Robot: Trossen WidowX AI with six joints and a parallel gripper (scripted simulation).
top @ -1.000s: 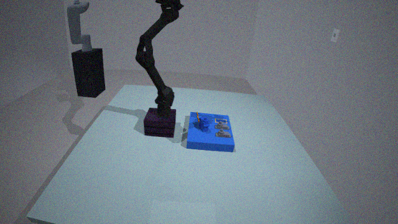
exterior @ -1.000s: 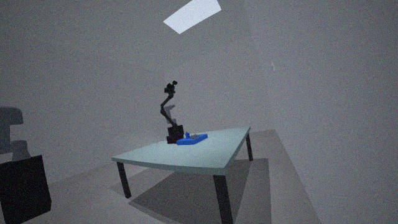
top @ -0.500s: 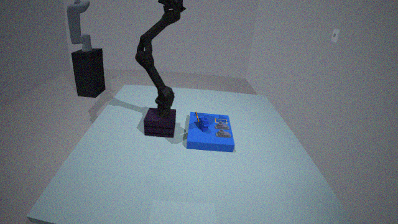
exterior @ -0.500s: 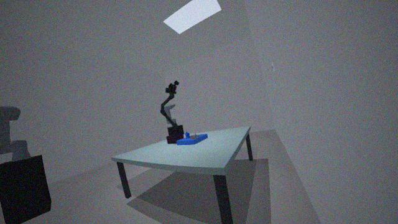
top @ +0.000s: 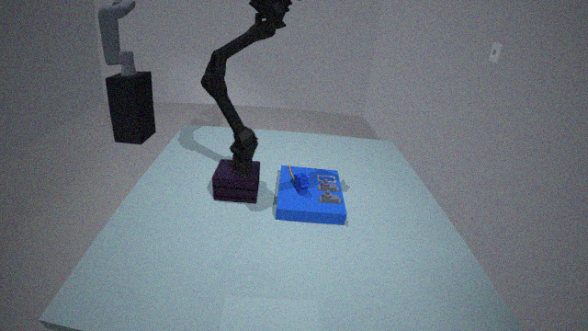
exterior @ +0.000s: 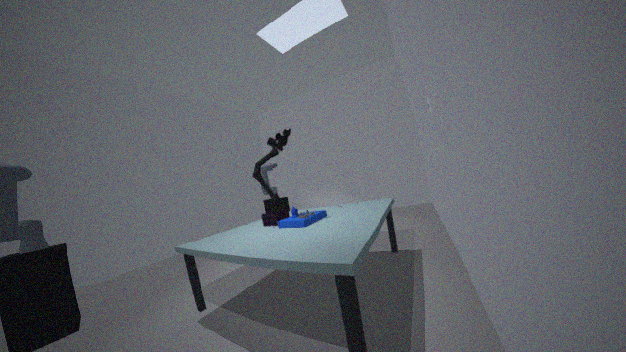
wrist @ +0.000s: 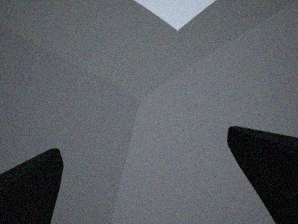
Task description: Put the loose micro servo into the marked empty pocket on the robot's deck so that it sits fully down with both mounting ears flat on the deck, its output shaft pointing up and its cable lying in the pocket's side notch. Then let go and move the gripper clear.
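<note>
My gripper tip is 760 mm above the blue deck, 230 mm to the left of it and 120 mm short of it.
</note>
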